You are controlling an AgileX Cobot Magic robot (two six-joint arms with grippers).
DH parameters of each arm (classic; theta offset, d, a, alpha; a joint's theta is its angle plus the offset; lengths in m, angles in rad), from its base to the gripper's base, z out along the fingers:
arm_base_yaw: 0 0.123 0 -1.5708
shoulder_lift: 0.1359 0 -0.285 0
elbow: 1.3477 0 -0.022 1.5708
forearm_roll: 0 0.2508 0 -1.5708
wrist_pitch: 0 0 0.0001 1.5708
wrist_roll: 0 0.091 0 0
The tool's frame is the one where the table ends.
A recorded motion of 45 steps. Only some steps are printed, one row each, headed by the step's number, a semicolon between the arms.
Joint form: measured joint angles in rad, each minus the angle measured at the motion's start. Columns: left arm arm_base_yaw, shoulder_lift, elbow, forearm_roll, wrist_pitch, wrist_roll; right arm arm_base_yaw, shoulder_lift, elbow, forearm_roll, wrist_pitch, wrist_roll.
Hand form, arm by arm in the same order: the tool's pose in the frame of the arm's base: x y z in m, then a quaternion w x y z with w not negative. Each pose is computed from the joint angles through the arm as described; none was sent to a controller.
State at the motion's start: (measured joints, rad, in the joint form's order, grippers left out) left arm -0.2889 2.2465 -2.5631 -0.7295 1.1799 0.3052; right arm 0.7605 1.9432 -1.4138 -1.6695 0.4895 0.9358
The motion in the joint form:
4: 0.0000 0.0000 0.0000 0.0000 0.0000 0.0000; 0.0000 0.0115 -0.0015 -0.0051 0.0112 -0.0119
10: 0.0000 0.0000 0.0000 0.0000 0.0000 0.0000; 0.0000 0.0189 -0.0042 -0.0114 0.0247 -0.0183
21: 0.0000 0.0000 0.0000 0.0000 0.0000 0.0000; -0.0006 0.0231 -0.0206 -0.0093 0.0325 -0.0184
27: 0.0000 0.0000 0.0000 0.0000 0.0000 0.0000; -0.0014 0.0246 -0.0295 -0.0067 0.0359 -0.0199
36: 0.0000 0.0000 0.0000 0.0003 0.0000 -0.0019; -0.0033 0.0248 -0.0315 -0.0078 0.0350 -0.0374
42: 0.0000 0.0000 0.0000 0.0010 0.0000 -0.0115; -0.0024 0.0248 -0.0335 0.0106 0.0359 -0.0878
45: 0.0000 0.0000 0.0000 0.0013 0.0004 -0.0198; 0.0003 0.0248 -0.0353 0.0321 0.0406 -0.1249
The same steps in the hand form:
4: 0.4491 -0.1920 0.3938 0.36441 0.25434 0.82303 -0.35375; 0.3564 0.2790 0.2498 0.53683 -0.45862 0.67746 -0.20624
10: 0.4491 -0.1920 0.3938 0.36441 0.25434 0.82303 -0.35375; 0.3578 0.2789 0.2479 0.53463 -0.45989 0.67551 -0.21532
21: 0.4491 -0.1920 0.3938 0.36441 0.25434 0.82303 -0.35375; 0.3599 0.2797 0.2512 0.53905 -0.45380 0.67547 -0.21735
27: 0.4491 -0.1920 0.3938 0.36441 0.25434 0.82303 -0.35375; 0.3611 0.2799 0.2532 0.54139 -0.45046 0.67555 -0.21820
36: 0.4491 -0.1920 0.3938 0.36409 0.25357 0.82332 -0.35396; 0.3618 0.2795 0.2538 0.54011 -0.45577 0.67136 -0.22323
42: 0.4491 -0.1919 0.3938 0.36244 0.24965 0.82464 -0.35538; 0.3615 0.2796 0.2537 0.53333 -0.46759 0.66561 -0.23214
45: 0.4491 -0.1919 0.3937 0.36081 0.24633 0.82576 -0.35674; 0.3608 0.2800 0.2535 0.52758 -0.47387 0.66382 -0.23758

